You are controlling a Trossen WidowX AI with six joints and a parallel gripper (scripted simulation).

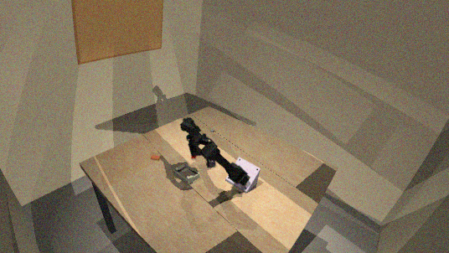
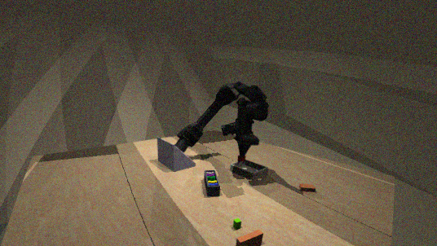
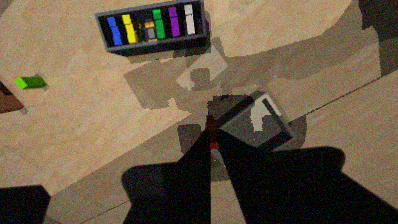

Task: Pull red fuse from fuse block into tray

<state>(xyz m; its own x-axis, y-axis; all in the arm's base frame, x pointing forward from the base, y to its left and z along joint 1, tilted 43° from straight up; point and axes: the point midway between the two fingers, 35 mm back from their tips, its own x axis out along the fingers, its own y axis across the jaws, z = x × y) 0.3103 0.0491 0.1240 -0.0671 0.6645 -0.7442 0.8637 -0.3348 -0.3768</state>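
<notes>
Right now my gripper tip is 3 cm past the grey tray, 8 cm to the right of it and 9 cm above it. The rest, counted from my gripper tip: red fuse: 1 cm below.
</notes>
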